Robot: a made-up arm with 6 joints.
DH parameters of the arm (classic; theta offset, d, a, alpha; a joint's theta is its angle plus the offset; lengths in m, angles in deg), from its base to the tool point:
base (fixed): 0 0 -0.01 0
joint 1: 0 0.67 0 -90
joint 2: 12.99 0 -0.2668 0
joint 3: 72.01 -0.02 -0.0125 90
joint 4: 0 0.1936 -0.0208 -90
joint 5: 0 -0.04 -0.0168 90
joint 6: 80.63 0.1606 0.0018 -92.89
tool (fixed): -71.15 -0.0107 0 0
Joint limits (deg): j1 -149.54..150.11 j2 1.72..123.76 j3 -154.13..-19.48 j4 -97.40..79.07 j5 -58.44..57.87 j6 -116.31..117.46
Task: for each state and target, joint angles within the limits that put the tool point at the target. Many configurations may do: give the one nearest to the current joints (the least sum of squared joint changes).
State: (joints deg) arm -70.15 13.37 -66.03 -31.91 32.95 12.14
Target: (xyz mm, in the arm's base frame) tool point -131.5 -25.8 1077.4
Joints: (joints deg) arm -53.73 21.05 -77.23 -45.94 46.96 9.52
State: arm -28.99 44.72 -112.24 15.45 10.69 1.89
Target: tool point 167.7 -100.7 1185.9
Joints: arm -13.88 66.68 -108.95 17.04 12.77 2.47
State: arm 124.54 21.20 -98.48 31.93 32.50 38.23
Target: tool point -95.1 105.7 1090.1
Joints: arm 131.71 46.07 -87.18 35.19 37.24 38.19
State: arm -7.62 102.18 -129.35 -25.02 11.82 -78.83
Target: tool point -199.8 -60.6 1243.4
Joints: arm -7.17 48.53 -142.60 -27.46 27.59 -77.52
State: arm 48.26 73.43 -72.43 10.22 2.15 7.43
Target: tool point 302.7 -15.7 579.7
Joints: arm 7.77 110.03 -41.77 12.39 9.72 5.88
